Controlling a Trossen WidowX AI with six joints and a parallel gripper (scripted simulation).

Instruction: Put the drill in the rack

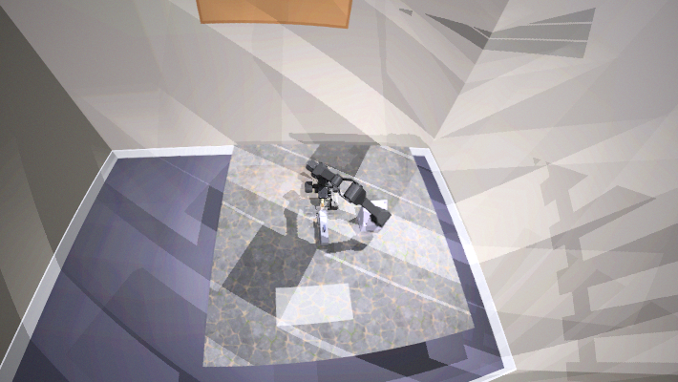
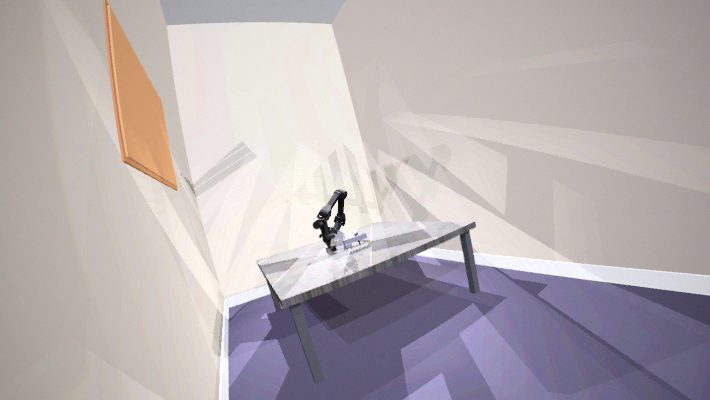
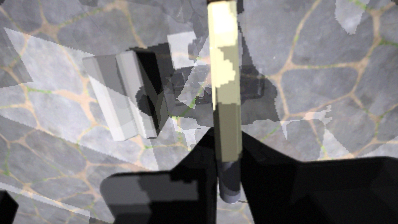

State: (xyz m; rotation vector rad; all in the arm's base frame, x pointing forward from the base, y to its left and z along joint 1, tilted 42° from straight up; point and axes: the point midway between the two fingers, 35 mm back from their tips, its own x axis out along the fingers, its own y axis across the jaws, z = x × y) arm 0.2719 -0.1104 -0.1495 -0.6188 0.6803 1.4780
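Now: gripper tip 40 mm to the right of the drill and 30 mm below it. Also, from my gripper tip: grey key: 220 mm to the left, 10 mm ahead, 10 mm above; grey block: 70 mm behind, 30 mm to the left, 30 mm below.
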